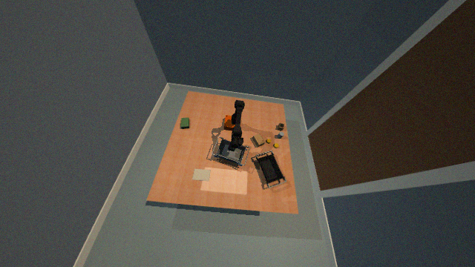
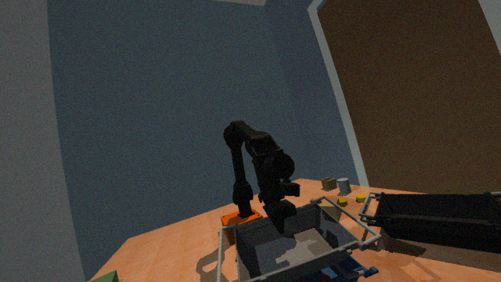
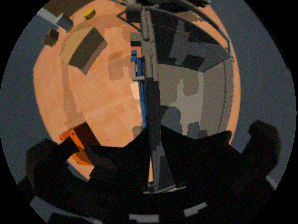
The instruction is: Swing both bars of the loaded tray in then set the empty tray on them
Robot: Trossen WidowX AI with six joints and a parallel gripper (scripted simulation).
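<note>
My gripper tip is now 70 mm short of the grey tray, 20 mm to the left of it and 20 mm below it. The rest, counted from my gripper tip: green block (520 mm to the right, 300 mm behind, 80 mm below); pale pad (290 mm to the right, 260 mm ahead, 100 mm below); grey cylinder (550 mm to the left, 170 mm behind, 70 mm below).
</note>
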